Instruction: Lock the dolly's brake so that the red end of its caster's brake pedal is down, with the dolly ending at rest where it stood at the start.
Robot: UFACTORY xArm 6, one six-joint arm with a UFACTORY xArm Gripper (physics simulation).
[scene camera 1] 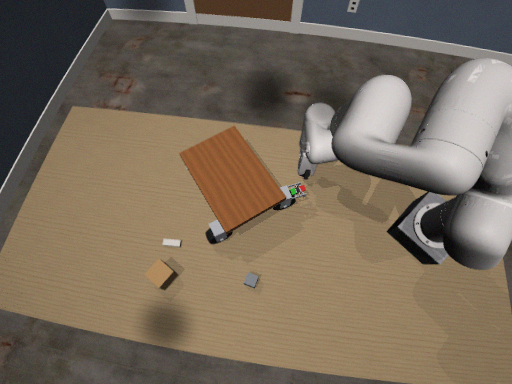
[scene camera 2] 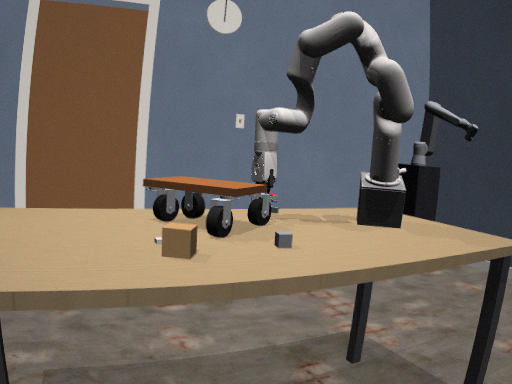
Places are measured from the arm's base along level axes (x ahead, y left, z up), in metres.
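Pixels of known places: gripper, between the fingertips: (scene camera 1: 304,174); arm's base, origin of its link: (scene camera 1: 436,225) (scene camera 2: 382,180).
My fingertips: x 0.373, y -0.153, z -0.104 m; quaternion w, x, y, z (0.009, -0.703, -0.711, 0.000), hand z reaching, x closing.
Ahead of a thing's pixels: the offset from my fingertips to its middle. "pt": to the spot under its first point. Level surfaces: height alone.
The dolly @(pt dz +0.075, dx +0.217, dy +0.089 m) (scene camera 1: 232,177) (scene camera 2: 205,184) has a brown wooden deck and stands upright on black caster wheels. Its right corner caster @(pt dz +0.008, dx +0.048, dy +0.120 m) (scene camera 1: 285,204) (scene camera 2: 260,211) carries the brake pedal, with a green end @(pt dz +0.038, dx +0.030, dy +0.086 m) (scene camera 1: 293,191) near the deck and a red end @(pt dz +0.039, dx +0.004, dy +0.071 m) (scene camera 1: 302,188) (scene camera 2: 273,195) farther out. The pedal's tilt is too small to tell. My gripper (scene camera 1: 306,175) (scene camera 2: 270,187) is shut and empty, pointing down. In the scene camera 1 view it is just beyond the red end, on the door side. In the scene camera 2 view its tips are partly hidden behind the deck's corner.
An orange-brown block @(dz -0.020, dx +0.374, dy +0.391 m) (scene camera 1: 160,273) (scene camera 2: 179,241), a small white bar @(dz -0.044, dx +0.379, dy +0.288 m) (scene camera 1: 172,243) (scene camera 2: 158,240) and a small grey cube @(dz -0.033, dx +0.113, dy +0.358 m) (scene camera 1: 251,279) (scene camera 2: 283,240) lie on the wooden table @(dz -0.050 m) (scene camera 1: 350,320) (scene camera 2: 350,250), on the near side of the dolly. My arm's dark base (scene camera 1: 417,235) (scene camera 2: 381,205) stands to the right.
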